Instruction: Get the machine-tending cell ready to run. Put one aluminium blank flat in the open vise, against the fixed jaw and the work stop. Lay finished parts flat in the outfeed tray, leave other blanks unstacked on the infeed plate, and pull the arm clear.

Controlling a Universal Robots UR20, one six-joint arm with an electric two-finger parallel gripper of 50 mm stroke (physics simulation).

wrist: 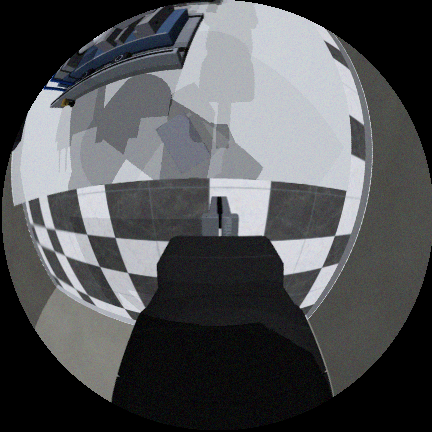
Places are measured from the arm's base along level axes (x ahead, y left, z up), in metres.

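Pixels of known places: gripper, fingertip midpoint: (pixel 218 205).
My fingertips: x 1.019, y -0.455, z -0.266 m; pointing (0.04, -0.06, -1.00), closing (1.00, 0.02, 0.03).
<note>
Ahead of a thing's pixels: the offset from my fingertips to its top centre. "spot": to the spot under its first point. Level surfaces: height alone.
My gripper (pixel 218 205) is at the lower middle of the wrist view. Its two grey fingers stand together, shut, with no part visible between them. They show against the checkered floor, below the near edge of the white table top. A blue and grey machine assembly {spot: 0.065 m back, 0.268 m left, 0.006 m up} (pixel 173 26), which looks like the vise, stands at the upper left, well away from the fingers and cut off by the view's edge. A blue-grey rectangular shape {0.039 m back, 0.070 m left, 0.007 m down} (pixel 181 145) shows on the table, beyond the fingers; I cannot tell whether it is a blank. The infeed plate and outfeed tray cannot be made out.
The white table top {0.048 m down} (pixel 300 100) fills the upper part of the view, with overlapping grey shadows on its left half. A long grey rail {spot: 0.119 m back, 0.203 m left, 0.024 m down} (pixel 135 68) runs along the near side of the blue assembly. The checkered floor (pixel 307 210) shows below the table edge.
</note>
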